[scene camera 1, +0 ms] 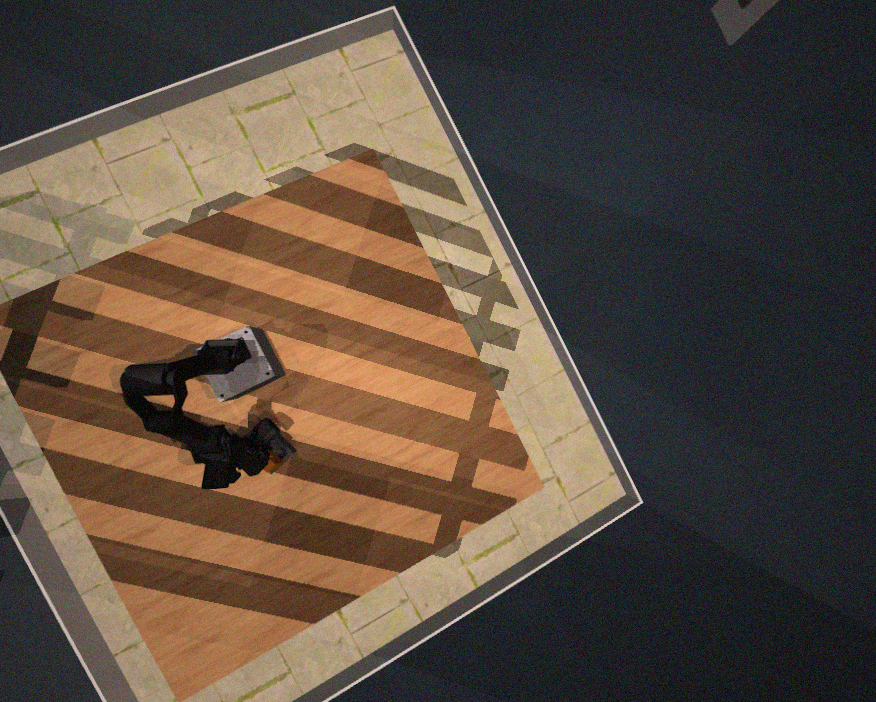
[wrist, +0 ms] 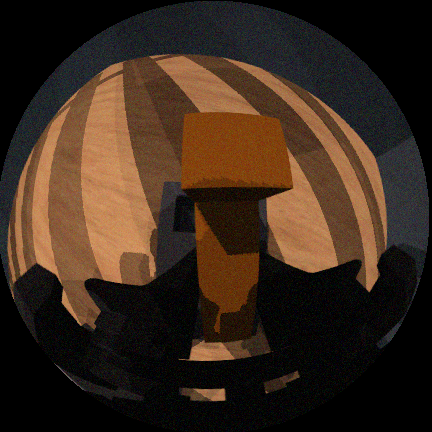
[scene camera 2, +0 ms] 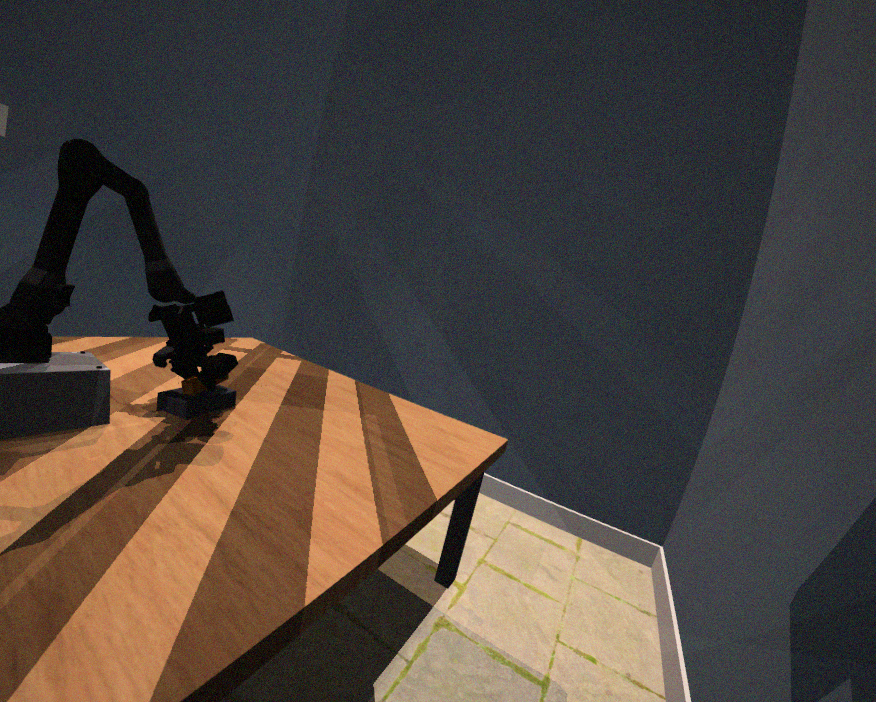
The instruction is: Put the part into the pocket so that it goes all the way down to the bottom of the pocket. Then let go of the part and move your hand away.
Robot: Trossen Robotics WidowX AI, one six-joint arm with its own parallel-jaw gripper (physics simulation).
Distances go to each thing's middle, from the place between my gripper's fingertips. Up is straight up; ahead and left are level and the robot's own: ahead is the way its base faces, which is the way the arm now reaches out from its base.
Labels:
The orange part (wrist: 229,160) lies 40 mm above my hand. Round my hand: grey pocket block (scene camera 2: 173,401) 20 mm below, 20 mm behind.

